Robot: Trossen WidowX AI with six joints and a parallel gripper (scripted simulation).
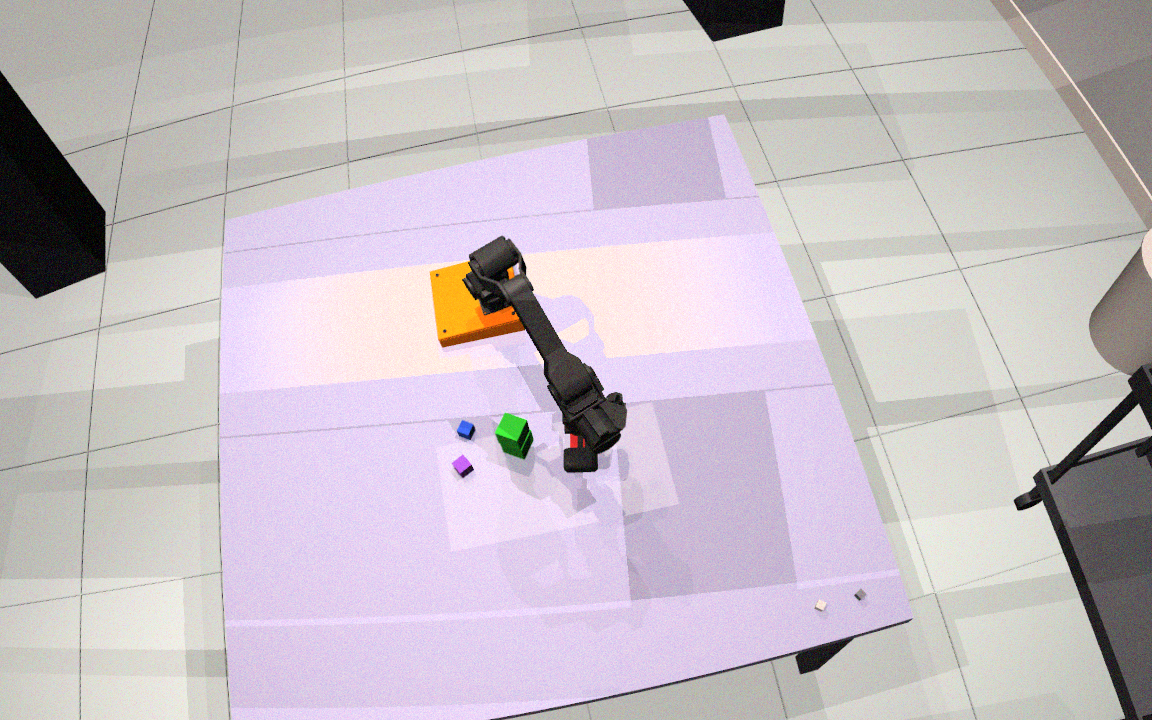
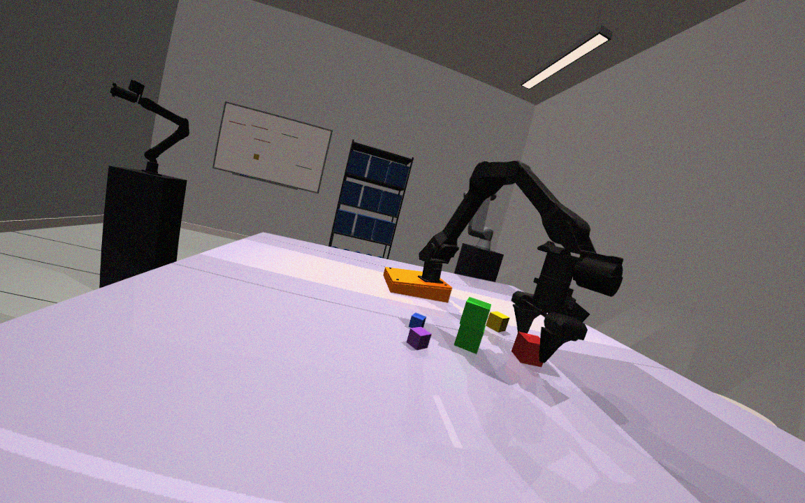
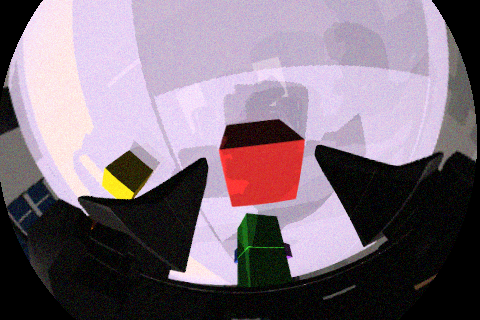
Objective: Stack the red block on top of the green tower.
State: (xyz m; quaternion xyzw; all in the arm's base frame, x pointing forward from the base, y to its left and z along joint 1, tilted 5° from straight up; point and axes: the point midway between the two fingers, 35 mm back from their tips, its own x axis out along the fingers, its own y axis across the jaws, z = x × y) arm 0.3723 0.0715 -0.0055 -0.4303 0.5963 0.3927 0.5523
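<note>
My gripper tip is now right at the red block. The rest, counted from my gripper tip: purple cube (24 cm to the right, 4 cm behind, 1 cm below); then yellow cube (15 cm behind, 3 cm to the left); then blue cube (21 cm to the right, 11 cm behind, 1 cm below).
</note>
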